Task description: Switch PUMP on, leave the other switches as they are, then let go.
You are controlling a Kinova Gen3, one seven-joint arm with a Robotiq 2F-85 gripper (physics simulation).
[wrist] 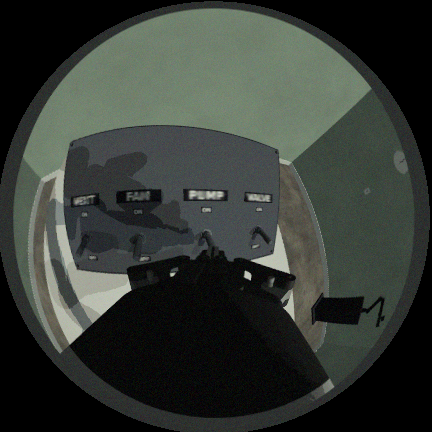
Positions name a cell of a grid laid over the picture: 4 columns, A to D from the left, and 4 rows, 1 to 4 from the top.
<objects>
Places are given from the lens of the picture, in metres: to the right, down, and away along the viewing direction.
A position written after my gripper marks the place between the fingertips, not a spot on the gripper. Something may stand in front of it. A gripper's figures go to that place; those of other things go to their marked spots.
my gripper (B3): 0.00, 0.05, 0.16
dark grey switch panel (B2): -0.07, -0.05, 0.20
</objects>
